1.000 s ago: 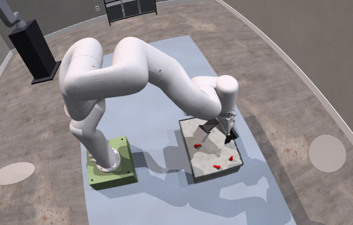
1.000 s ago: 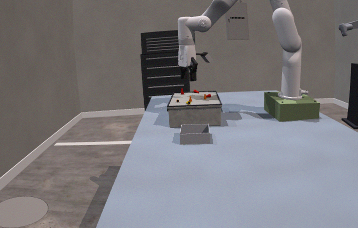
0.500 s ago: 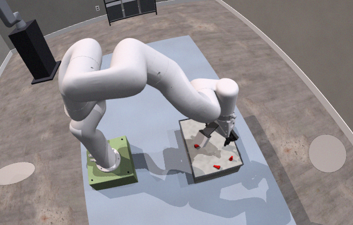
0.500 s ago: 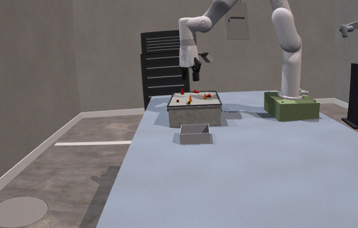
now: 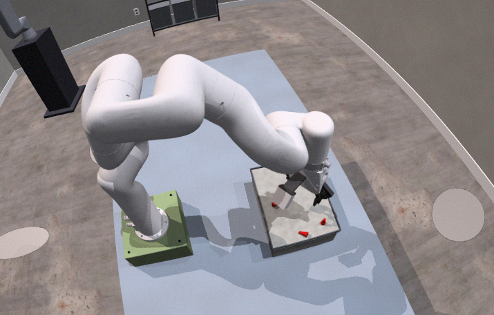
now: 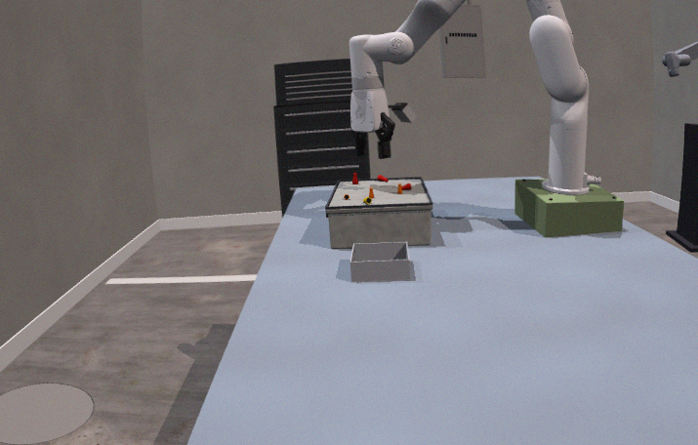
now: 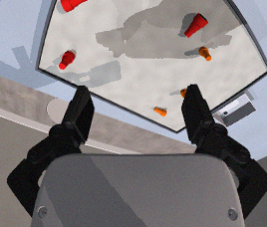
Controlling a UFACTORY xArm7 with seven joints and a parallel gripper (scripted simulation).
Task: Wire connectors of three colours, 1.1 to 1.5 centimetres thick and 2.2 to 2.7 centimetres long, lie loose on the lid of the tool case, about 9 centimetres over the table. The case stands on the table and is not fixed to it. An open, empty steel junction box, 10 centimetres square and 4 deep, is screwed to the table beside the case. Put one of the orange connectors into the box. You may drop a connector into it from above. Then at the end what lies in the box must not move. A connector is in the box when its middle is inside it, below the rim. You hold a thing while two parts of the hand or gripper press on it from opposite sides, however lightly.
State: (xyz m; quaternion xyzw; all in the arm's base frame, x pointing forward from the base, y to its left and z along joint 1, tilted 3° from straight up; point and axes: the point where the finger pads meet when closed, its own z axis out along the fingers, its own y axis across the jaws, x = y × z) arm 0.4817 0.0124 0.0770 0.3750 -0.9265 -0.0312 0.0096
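The yellow connector is 150 mm to the left of my hand and 80 mm below it. Round my hand: tool case 10 mm behind, 30 mm to the left, 110 mm below.
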